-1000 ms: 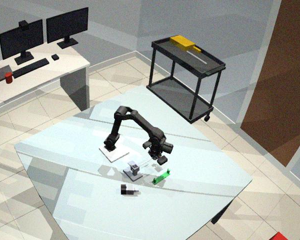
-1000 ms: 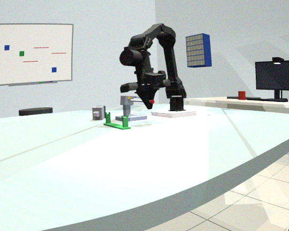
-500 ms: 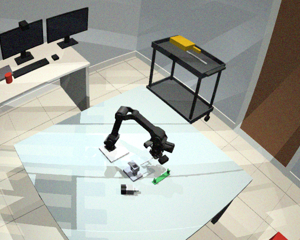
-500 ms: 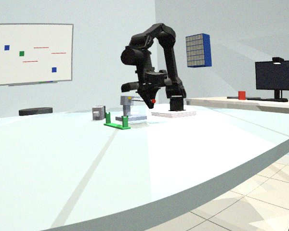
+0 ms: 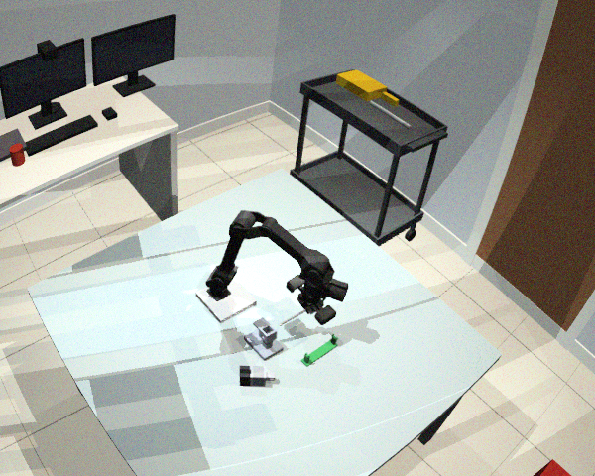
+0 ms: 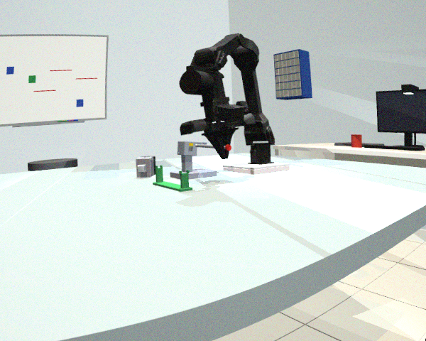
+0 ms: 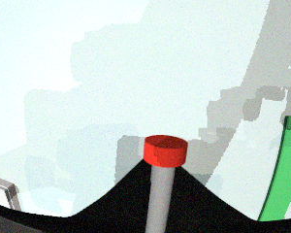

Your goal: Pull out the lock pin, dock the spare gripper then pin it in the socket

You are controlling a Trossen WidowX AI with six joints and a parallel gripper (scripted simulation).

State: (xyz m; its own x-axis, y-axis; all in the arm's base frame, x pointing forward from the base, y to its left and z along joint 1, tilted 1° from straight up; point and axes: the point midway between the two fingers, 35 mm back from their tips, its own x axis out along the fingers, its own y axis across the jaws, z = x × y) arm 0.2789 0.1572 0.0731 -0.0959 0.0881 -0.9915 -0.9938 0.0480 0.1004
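The green cradle is 120 mm ahead of my gripper tip, 50 mm to the right of it and 40 mm below it. Round my gripper tip: grey mount (170 mm to the right, 10 mm below, 10 mm behind); then spare gripper (290 mm to the right, 80 mm ahead, 30 mm below).
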